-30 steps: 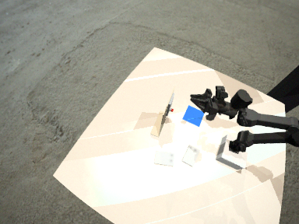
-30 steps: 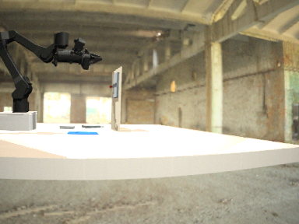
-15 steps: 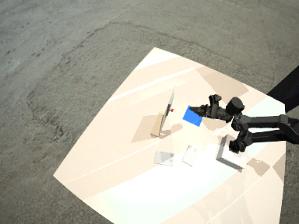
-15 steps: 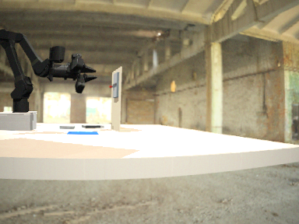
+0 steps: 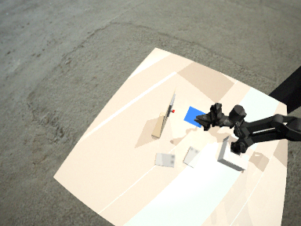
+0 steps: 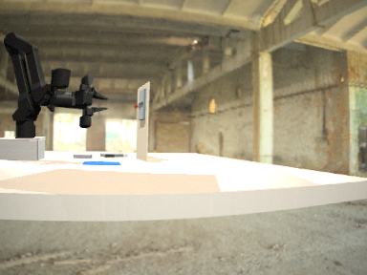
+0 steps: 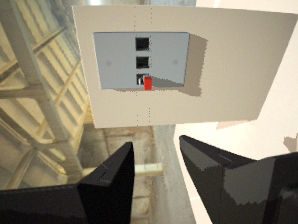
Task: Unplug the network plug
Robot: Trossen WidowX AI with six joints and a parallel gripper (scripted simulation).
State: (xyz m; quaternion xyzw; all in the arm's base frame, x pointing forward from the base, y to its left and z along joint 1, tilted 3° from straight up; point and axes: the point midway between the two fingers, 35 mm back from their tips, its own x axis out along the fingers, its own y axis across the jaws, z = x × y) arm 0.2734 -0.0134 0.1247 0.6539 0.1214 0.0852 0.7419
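Right now the red network plug is 12 cm ahead of my gripper tip. From my gripper tip the other things lie so: panel (14 cm ahead, 8 cm below, 1 cm to the right); blue marked square (21 cm below, 14 cm to the right, 3 cm behind).
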